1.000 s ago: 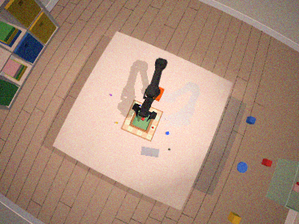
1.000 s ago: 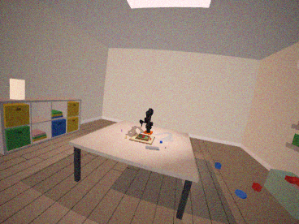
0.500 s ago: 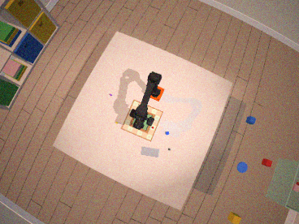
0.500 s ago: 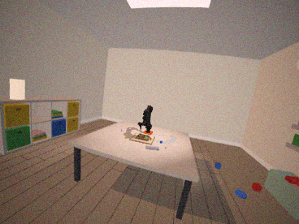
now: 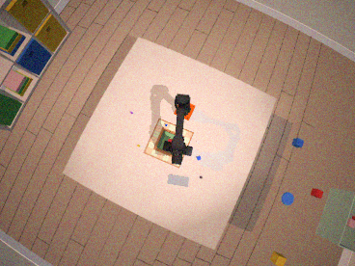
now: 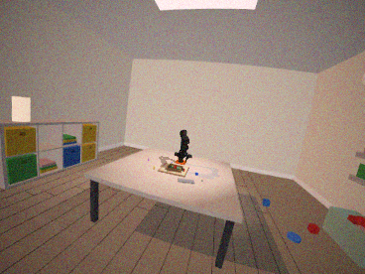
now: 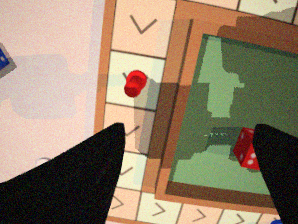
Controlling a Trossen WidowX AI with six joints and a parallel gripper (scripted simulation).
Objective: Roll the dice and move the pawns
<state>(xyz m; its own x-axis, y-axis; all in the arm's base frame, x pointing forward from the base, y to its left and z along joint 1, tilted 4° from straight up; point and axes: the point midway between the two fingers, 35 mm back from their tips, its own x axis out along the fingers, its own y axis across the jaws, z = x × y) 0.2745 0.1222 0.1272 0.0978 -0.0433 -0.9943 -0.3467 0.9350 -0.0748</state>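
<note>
Now: the red pawn 7 cm below my gripper tip, 3 cm to the left of it and 1 cm behind it. The rest, counted from my gripper tip: grey flat piece 18 cm ahead, 13 cm to the left, 10 cm below; green tray 10 cm below, 8 cm to the right, 1 cm behind; blue pawn 17 cm to the right, 11 cm behind, 7 cm below.
</note>
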